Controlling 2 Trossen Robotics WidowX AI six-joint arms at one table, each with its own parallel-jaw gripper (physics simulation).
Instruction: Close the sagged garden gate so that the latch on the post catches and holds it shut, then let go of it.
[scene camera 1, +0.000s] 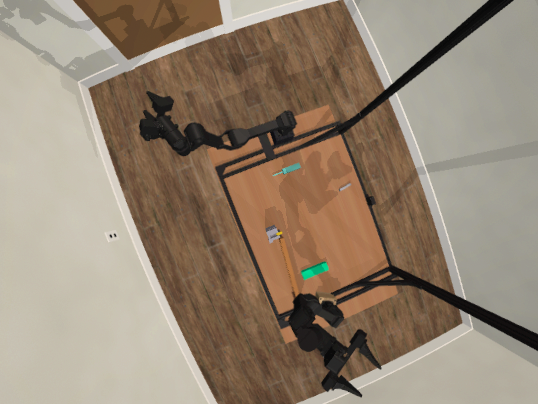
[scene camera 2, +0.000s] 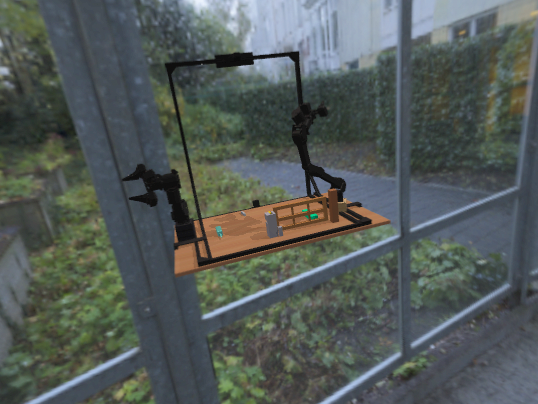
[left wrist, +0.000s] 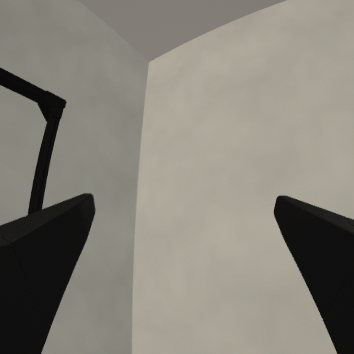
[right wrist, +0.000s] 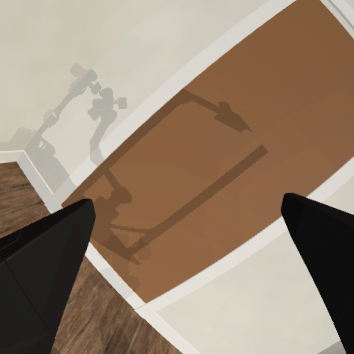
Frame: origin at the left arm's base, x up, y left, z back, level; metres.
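Where they show: left gripper, fingertip midpoint: (scene camera 1: 371, 382) (scene camera 2: 316, 102) (left wrist: 186, 204); right gripper, fingertip midpoint: (scene camera 1: 145, 101) (scene camera 2: 125, 189) (right wrist: 189, 205); left arm's base, link origin: (scene camera 1: 326, 306) (scene camera 2: 338, 200); right arm's base, link origin: (scene camera 1: 282, 129) (scene camera 2: 183, 222).
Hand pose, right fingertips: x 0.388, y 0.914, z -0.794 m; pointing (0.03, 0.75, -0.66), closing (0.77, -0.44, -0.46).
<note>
Each offset is from my right fingertips to the top centre of the thing. "spot": to the spot under its first point.
The brown lattice gate {dx -0.296, dy -0.625, dz +0.575 m} (scene camera 1: 287, 262) (scene camera 2: 300, 203) stands upright between a brown post {spot: dx -0.362, dy -0.729, dz +0.776 m} (scene camera 2: 333, 206) and a grey latch post {spot: dx -0.326, dy -0.547, dz +0.434 m} (scene camera 1: 272, 234) (scene camera 2: 270, 225). Its free end is at the grey post, beside a small yellow part {spot: dx -0.330, dy -0.581, dz +0.424 m} (scene camera 1: 279, 233) (scene camera 2: 270, 212) on the post's top. Whether the latch has caught is too small to tell. My left gripper (scene camera 1: 371, 382) (scene camera 2: 322, 111) (left wrist: 186, 204) is open and empty, raised high and away from the gate, beyond the table edge. My right gripper (scene camera 1: 147, 103) (scene camera 2: 127, 189) (right wrist: 189, 205) is open and empty, far out from the table on the other side.
A teal screwdriver-like tool {dx -0.436, dy -0.576, dz +0.090 m} (scene camera 1: 291, 169) (scene camera 2: 219, 231), a green block {dx -0.431, dy -0.828, dz +0.616 m} (scene camera 1: 315, 270) (scene camera 2: 312, 216) and a small grey piece {dx -0.447, dy -0.926, dz +0.123 m} (scene camera 1: 345, 187) (scene camera 2: 243, 213) lie on the table. A tan block (scene camera 1: 327, 298) (scene camera 2: 342, 205) is near the left arm's base. A black frame (scene camera 1: 249, 240) borders the table.
</note>
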